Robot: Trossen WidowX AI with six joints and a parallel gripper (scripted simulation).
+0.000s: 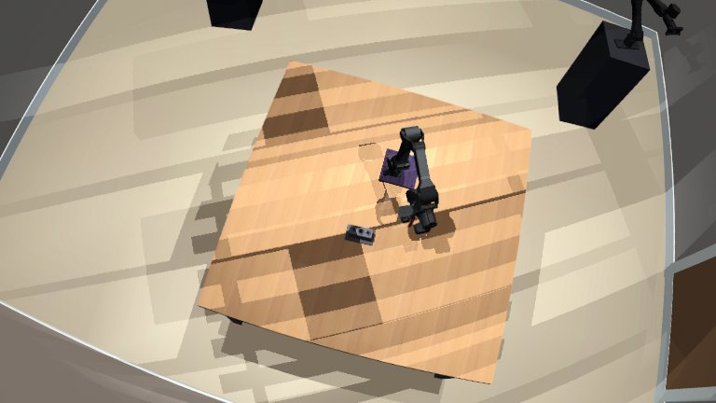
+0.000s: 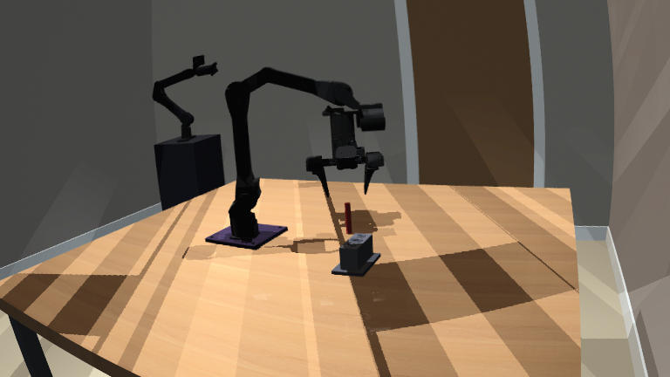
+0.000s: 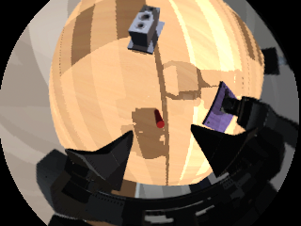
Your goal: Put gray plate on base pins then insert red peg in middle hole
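Right now my gripper tip is 60 mm above the red peg. Also, from my gripper tip: gray plate 210 mm to the right, 80 mm ahead, 50 mm below.
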